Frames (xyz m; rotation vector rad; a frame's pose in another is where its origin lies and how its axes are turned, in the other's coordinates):
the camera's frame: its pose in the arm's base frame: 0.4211 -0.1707 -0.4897 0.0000 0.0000 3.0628
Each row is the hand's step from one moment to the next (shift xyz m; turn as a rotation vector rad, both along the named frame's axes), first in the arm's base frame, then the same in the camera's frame.
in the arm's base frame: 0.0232 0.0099 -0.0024 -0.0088 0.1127 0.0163
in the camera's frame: -0.0223 -0.0117 -0.0024 0.0176 -0.1117 0.0163
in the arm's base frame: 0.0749 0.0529 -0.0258 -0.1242 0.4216 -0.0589
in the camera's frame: -0.0705 -0.0586 -0.0258 0.1570 -0.4105 -0.0589
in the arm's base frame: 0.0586 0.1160 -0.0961 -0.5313 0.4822 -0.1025
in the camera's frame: -0.0493 -0.1203 -0.0961 0.5676 -0.4389 -0.1025
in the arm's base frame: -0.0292 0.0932 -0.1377 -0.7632 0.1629 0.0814
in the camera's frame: 0.0364 -0.0906 -0.1377 0.7737 -0.1023 0.0814
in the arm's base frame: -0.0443 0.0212 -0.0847 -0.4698 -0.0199 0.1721
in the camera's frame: 0.0458 -0.0176 -0.0847 0.4668 0.0568 0.1721
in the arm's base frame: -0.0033 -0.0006 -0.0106 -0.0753 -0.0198 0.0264
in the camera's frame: 0.0032 0.0009 -0.0106 0.0735 0.0257 0.0264
